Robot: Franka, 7 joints.
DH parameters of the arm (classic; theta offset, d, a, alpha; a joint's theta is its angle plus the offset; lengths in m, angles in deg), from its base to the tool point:
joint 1: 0 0.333 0 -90
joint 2: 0 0 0 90
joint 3: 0 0.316 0.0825 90
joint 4: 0 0 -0.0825 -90
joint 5: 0 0.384 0 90
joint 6: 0 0 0.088 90
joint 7: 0 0.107 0 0
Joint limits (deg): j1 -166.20..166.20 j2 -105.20..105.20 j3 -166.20..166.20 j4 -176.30..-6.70 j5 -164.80..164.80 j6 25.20..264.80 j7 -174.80..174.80
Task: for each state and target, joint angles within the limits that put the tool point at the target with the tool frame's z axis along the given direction. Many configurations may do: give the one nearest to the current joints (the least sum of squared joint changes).
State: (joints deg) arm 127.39 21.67 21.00 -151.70 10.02 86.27 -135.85
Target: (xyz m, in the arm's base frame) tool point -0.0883 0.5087 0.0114 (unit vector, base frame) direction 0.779 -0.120 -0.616
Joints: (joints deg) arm 119.20 50.49 -14.67 -112.42 -43.62 125.92 -135.85
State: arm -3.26 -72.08 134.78 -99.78 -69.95 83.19 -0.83
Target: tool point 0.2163 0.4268 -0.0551 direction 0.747 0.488 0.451
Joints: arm -45.66 -96.67 135.63 -111.87 -84.19 111.58 -0.83
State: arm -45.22 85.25 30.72 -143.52 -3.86 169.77 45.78
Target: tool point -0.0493 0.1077 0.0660 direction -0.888 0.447 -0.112
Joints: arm -49.29 70.59 2.64 -176.30 -53.57 152.47 45.78
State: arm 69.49 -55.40 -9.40 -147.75 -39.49 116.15 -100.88
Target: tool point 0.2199 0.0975 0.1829 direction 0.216 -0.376 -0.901
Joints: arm 50.54 -14.57 -35.88 -176.30 -77.70 145.86 -100.88
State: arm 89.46 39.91 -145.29 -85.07 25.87 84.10 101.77
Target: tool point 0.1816 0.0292 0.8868 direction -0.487 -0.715 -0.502
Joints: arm 74.71 70.40 -158.66 -92.33 -11.29 75.60 101.77
